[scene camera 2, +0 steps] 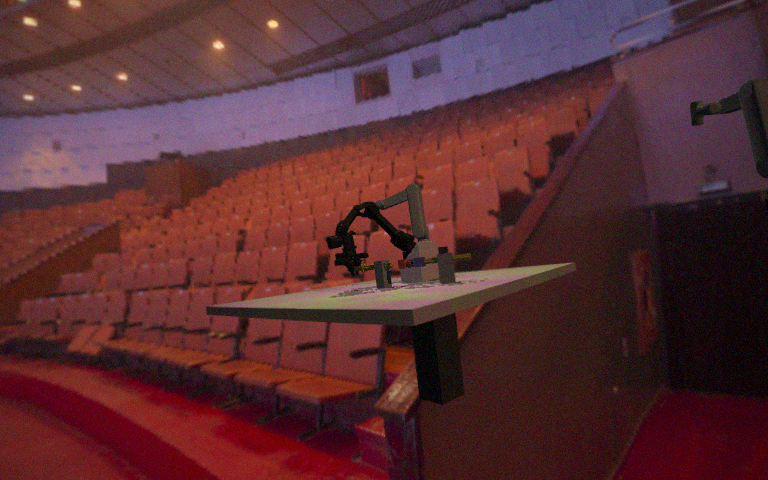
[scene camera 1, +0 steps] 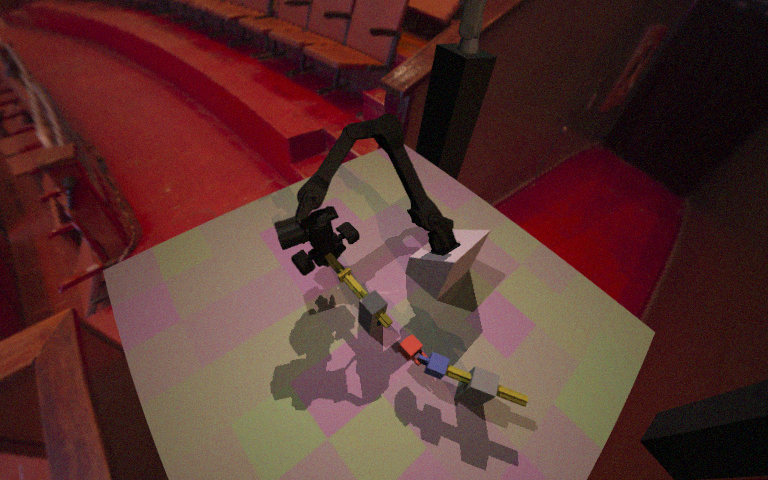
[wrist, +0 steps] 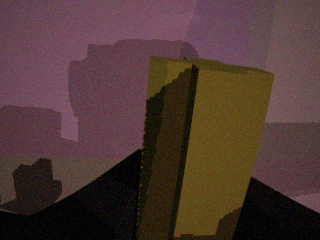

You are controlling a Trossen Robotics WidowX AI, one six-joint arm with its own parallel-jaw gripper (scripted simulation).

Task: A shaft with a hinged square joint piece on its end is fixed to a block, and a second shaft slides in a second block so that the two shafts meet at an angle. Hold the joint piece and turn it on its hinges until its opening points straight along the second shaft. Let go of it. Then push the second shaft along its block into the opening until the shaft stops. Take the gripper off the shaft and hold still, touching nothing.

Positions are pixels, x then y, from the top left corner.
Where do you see a yellow shaft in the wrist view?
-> At 203, 122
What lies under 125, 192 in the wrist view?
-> The gripper.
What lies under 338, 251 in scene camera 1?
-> The gripper.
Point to a yellow shaft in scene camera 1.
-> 344, 275
